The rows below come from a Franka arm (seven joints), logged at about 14 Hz.
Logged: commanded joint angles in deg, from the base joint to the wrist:
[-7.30, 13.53, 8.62, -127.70, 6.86, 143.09, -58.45]
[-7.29, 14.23, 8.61, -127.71, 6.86, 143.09, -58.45]
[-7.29, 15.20, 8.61, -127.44, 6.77, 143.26, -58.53]
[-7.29, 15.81, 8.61, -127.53, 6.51, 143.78, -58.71]
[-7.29, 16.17, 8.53, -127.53, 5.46, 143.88, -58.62]
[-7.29, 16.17, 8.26, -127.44, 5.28, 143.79, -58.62]
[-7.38, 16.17, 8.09, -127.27, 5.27, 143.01, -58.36]
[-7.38, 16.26, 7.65, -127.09, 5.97, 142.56, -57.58]
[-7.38, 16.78, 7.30, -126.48, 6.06, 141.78, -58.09]
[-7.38, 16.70, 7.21, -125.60, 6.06, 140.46, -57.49]
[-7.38, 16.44, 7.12, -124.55, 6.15, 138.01, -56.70]
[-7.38, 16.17, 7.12, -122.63, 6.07, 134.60, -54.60]
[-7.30, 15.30, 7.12, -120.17, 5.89, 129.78, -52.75]
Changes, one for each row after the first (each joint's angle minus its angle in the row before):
[0.01, 0.70, -0.01, -0.01, 0.00, 0.00, 0.00]
[0.00, 0.97, 0.00, 0.27, -0.09, 0.17, -0.08]
[0.00, 0.61, 0.00, -0.09, -0.26, 0.52, -0.18]
[0.00, 0.36, -0.08, 0.00, -1.05, 0.10, 0.09]
[0.00, 0.00, -0.27, 0.09, -0.18, -0.09, 0.00]
[-0.09, 0.00, -0.17, 0.17, -0.01, -0.78, 0.26]
[0.00, 0.09, -0.44, 0.18, 0.70, -0.45, 0.78]
[0.00, 0.52, -0.35, 0.61, 0.09, -0.78, -0.51]
[0.00, -0.08, -0.09, 0.88, 0.00, -1.32, 0.60]
[0.00, -0.26, -0.09, 1.05, 0.09, -2.45, 0.79]
[0.00, -0.27, 0.00, 1.92, -0.08, -3.41, 2.10]
[0.08, -0.87, 0.00, 2.46, -0.18, -4.82, 1.85]

